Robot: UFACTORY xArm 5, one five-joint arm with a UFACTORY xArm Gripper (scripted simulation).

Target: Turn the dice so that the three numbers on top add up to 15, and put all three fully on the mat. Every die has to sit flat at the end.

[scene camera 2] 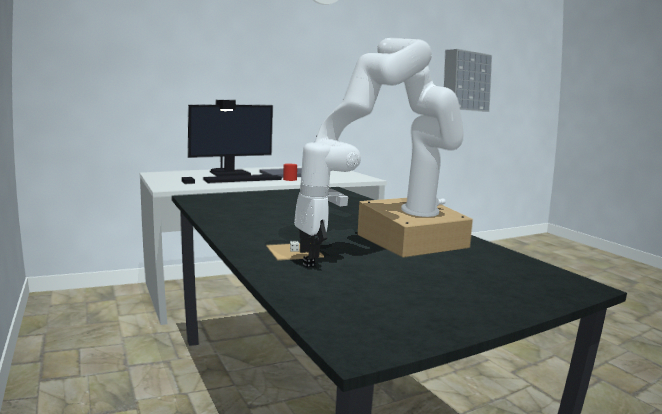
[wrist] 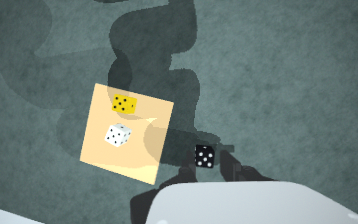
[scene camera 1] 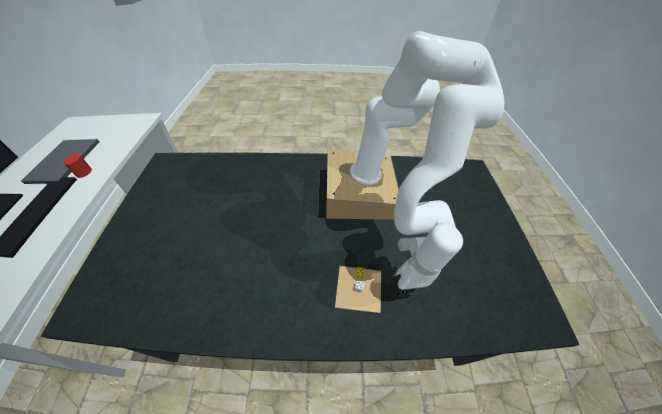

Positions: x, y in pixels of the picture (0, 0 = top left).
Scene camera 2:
gripper: 309, 255
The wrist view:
gripper: 205, 161
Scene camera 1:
gripper: 403, 289
